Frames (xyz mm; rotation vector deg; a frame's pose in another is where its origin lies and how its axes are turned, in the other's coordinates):
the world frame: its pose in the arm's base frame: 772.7 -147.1 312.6 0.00 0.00 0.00
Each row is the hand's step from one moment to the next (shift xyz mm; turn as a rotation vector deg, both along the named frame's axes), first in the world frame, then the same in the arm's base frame.
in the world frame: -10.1 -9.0 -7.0 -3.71 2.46 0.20
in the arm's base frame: -10.1 -9.0 -7.0 -3.71 2.46 0.20
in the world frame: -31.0 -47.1 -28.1 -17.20 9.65 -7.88
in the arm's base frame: -31.0 -47.1 -28.1 -17.20 9.65 -7.88
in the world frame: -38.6 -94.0 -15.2 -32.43 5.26 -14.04
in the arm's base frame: -38.6 -94.0 -15.2 -32.43 5.26 -14.04
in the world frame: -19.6 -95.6 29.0 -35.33 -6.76 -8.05
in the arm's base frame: -19.6 -95.6 29.0 -35.33 -6.76 -8.05
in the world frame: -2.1 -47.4 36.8 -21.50 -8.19 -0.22
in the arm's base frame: -2.1 -47.4 36.8 -21.50 -8.19 -0.22
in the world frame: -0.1 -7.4 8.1 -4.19 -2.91 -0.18
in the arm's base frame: -0.1 -7.4 8.1 -4.19 -2.91 -0.18
